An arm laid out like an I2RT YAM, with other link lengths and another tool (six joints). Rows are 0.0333 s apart.
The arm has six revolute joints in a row. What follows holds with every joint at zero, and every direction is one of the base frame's. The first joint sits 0.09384 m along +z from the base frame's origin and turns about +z. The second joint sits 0.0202 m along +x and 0.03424 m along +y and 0.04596 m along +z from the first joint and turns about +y. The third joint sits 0.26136 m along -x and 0.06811 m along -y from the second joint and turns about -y. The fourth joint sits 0.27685 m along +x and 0.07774 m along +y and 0.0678 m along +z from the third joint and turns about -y. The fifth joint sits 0.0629 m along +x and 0.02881 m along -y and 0.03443 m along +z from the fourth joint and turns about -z. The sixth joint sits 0.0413 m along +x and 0.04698 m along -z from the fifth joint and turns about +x. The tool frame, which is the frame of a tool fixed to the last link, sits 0.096 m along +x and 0.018 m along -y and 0.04 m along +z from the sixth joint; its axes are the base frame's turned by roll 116.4, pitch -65.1 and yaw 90 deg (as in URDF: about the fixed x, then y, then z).
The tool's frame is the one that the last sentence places.
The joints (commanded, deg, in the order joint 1, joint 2, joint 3, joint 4, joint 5, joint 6), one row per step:
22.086 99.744 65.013 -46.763 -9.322 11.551
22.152 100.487 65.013 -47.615 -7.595 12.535
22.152 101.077 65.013 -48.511 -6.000 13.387
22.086 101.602 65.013 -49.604 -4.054 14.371
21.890 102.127 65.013 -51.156 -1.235 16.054
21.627 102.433 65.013 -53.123 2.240 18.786
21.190 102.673 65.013 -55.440 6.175 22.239
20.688 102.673 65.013 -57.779 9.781 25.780
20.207 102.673 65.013 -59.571 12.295 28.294
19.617 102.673 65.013 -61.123 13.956 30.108
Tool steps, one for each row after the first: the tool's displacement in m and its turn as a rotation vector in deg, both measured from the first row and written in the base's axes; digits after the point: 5 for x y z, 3 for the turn. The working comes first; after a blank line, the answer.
Tool pose at each row, in the base's axes (x y z in m, rotation vector in deg; the steps are taken from these numbers as rounded here):
0.35069 0.15524 0.09848 -136.926 -47.986 0.706
0.34865 0.14970 0.09307 -139.166 -46.528 2.374
0.34658 0.14411 0.08888 -141.229 -45.203 3.917
0.34431 0.13698 0.08533 -143.703 -43.674 5.537
0.34138 0.12603 0.08229 -147.328 -41.136 7.421
0.33762 0.11212 0.08155 -151.905 -37.269 9.079
0.33315 0.09556 0.08267 -157.141 -32.302 10.590
0.32844 0.07980 0.08621 -161.966 -27.173 11.579
0.32473 0.06817 0.08941 -165.320 -23.364 12.316
0.32133 0.05864 0.09198 -167.617 -20.208 13.158

-0.00204 -0.00554 -0.00541 -2.120 1.016 -1.130
-0.00411 -0.01113 -0.00960 -4.103 1.921 -2.144
-0.00638 -0.01826 -0.01315 -6.464 2.798 -3.352
-0.00931 -0.02921 -0.01619 -9.786 3.788 -5.390
-0.01307 -0.04312 -0.01693 -13.758 4.668 -8.484
-0.01754 -0.05968 -0.01581 -18.257 5.451 -12.342
-0.02225 -0.07544 -0.01227 -22.379 5.943 -16.213
-0.02596 -0.08707 -0.00907 -25.333 6.299 -18.970
-0.02936 -0.09660 -0.00650 -27.458 6.838 -21.095

